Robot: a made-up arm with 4 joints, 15 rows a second.
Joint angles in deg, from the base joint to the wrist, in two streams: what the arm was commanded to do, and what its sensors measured. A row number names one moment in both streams.
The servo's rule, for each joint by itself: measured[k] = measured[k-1] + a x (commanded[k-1-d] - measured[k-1]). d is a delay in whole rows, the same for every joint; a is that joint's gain. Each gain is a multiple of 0.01, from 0.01 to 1. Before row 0 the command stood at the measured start. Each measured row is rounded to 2 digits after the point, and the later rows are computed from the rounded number. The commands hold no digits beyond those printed.
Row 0, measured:
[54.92, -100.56, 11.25, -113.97]
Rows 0 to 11, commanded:
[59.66, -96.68, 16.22, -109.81]
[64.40, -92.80, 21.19, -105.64]
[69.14, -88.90, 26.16, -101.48]
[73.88, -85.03, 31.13, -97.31]
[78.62, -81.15, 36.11, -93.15]
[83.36, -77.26, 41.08, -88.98]
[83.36, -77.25, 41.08, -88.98]
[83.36, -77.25, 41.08, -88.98]
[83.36, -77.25, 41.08, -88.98]
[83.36, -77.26, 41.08, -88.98]
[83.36, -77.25, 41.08, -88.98]
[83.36, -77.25, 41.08, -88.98]
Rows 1 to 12, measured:
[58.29, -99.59, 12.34, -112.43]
[62.63, -97.89, 14.29, -109.92]
[67.25, -95.64, 16.90, -106.80]
[71.96, -92.99, 20.03, -103.29]
[76.69, -90.03, 23.57, -99.54]
[81.43, -86.84, 27.42, -95.63]
[82.80, -84.44, 30.43, -93.17]
[83.20, -82.64, 32.77, -91.62]
[83.31, -81.29, 34.60, -90.64]
[83.35, -80.28, 36.03, -90.03]
[83.36, -79.52, 37.14, -89.64]
[83.36, -78.95, 38.01, -89.40]
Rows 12 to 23, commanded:
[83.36, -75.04, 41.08, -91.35]
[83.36, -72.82, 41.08, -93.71]
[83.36, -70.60, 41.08, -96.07]
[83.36, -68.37, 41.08, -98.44]
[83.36, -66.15, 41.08, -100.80]
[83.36, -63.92, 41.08, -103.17]
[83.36, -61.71, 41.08, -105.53]
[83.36, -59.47, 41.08, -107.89]
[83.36, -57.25, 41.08, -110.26]
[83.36, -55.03, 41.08, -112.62]
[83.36, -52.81, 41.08, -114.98]
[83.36, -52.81, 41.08, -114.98]
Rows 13 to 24, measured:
[83.36, -77.97, 38.69, -90.12]
[83.36, -76.68, 39.22, -91.45]
[83.36, -75.16, 39.63, -93.16]
[83.36, -73.46, 39.95, -95.11]
[83.36, -71.63, 40.20, -97.22]
[83.36, -69.70, 40.39, -99.42]
[83.36, -67.70, 40.54, -101.68]
[83.36, -65.64, 40.66, -103.98]
[83.36, -63.54, 40.75, -106.30]
[83.36, -61.41, 40.82, -108.64]
[83.36, -59.26, 40.88, -110.99]
[83.36, -57.65, 40.92, -112.47]

